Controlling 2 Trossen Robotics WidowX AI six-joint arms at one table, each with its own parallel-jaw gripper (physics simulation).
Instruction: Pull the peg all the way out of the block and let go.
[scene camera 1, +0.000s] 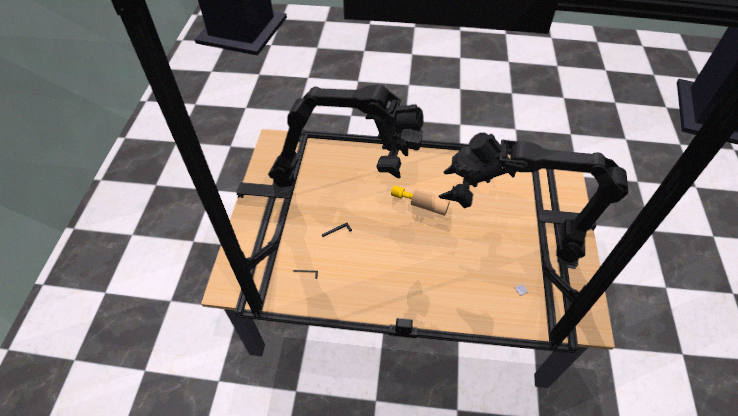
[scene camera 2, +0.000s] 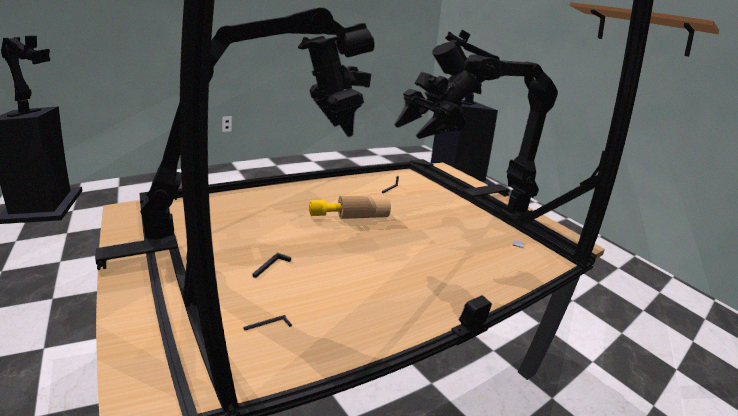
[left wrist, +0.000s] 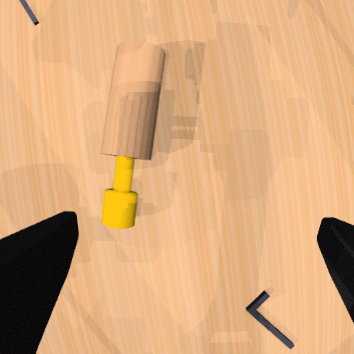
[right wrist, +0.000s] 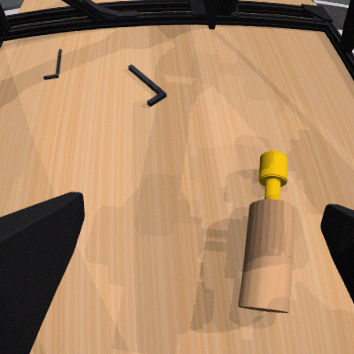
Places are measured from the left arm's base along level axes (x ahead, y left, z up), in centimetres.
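Pixels of known places: left gripper, fingertip midpoint: (scene camera 1: 402, 166) (scene camera 2: 343, 130) (left wrist: 202, 227) (right wrist: 280, 37); right gripper, fingertip midpoint: (scene camera 1: 441, 185) (scene camera 2: 406, 131) (right wrist: 207, 211); left arm's base at its link origin: (scene camera 1: 283, 182) (scene camera 2: 159, 235) (right wrist: 222, 7); right arm's base at its link origin: (scene camera 1: 567, 255) (scene camera 2: 517, 209).
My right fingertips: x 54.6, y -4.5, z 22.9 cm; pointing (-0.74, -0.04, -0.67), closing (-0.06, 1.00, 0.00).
Observation:
For each thing: its top centre in the pictures, then the offset to it from my right fingertips.
- tan cylindrical block at its top centre: (left wrist: 129, 95) (right wrist: 276, 251) (scene camera 2: 365, 196) (scene camera 1: 431, 197) dy +10.0, dx -3.4, dz -19.2 cm
- yellow peg at its top centre: (left wrist: 121, 168) (right wrist: 276, 192) (scene camera 2: 335, 200) (scene camera 1: 410, 192) dy +10.7, dx -10.7, dz -20.2 cm
- thick hex key at its top centre: (left wrist: 278, 322) (right wrist: 139, 82) (scene camera 2: 272, 265) (scene camera 1: 336, 231) dy -9.2, dx -30.2, dz -24.0 cm
- small grey tile at its top centre: (scene camera 2: 518, 243) (scene camera 1: 521, 289) dy -12.7, dx +30.5, dz -24.5 cm
A tan cylindrical block (scene camera 1: 429, 202) (scene camera 2: 364, 206) (left wrist: 134, 100) (right wrist: 267, 255) lies on its side on the table. A yellow peg (scene camera 1: 397, 191) (scene camera 2: 317, 208) (left wrist: 119, 209) (right wrist: 273, 167) sticks out of its left end in the scene views; its wide head and part of its thin shaft show, and the rest of the shaft is hidden. My left gripper (scene camera 1: 402, 164) (scene camera 2: 344, 129) (left wrist: 202, 227) is open and empty, high above the table near the peg. My right gripper (scene camera 1: 442, 183) (scene camera 2: 407, 131) (right wrist: 207, 211) is open and empty, high above the table near the block.
A thick hex key (scene camera 1: 334, 229) (scene camera 2: 266, 264) (left wrist: 270, 327) (right wrist: 147, 80) and a thinner one (scene camera 1: 304, 270) (scene camera 2: 264, 322) (right wrist: 58, 62) lie toward the front left. Another key (scene camera 2: 390, 187) lies behind the block. A small grey tile (scene camera 1: 520, 289) (scene camera 2: 518, 243) lies at the right. Black rails frame the table.

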